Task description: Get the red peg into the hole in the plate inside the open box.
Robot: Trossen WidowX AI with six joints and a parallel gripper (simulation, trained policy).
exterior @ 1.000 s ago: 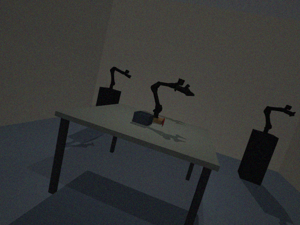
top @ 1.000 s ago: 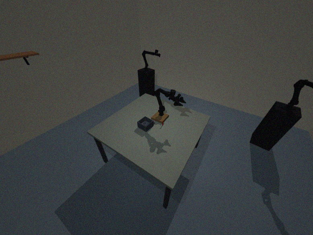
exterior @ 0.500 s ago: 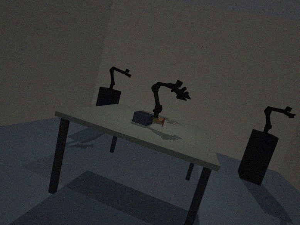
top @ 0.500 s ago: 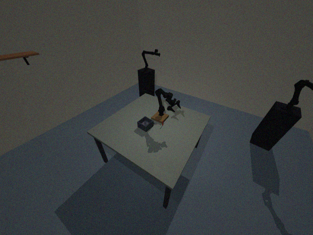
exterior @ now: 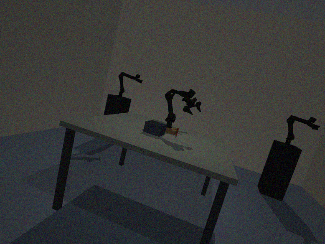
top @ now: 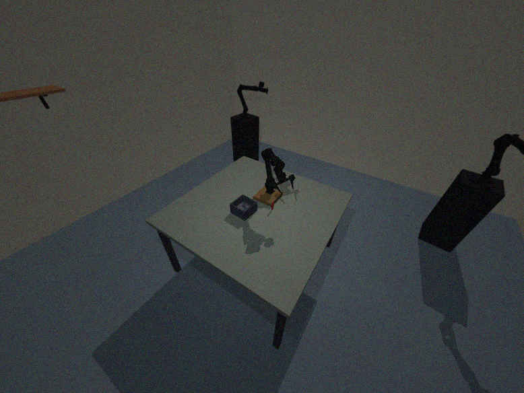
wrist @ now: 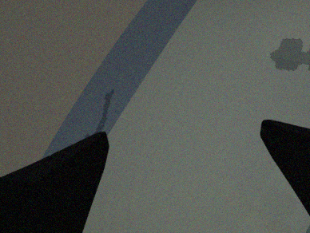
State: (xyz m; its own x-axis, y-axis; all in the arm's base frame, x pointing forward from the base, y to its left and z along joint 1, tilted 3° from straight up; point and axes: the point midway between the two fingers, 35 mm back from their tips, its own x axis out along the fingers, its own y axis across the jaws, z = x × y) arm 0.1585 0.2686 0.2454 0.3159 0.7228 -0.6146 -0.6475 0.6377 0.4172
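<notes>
Now: the red peg 20 mm behind my gripper tip, 140 mm to the right of it and 230 mm below it. Round my gripper tip: plate: 160 mm ahead, 310 mm to the right, 230 mm below; dark blue box: 160 mm ahead, 310 mm to the right, 250 mm below.
</notes>
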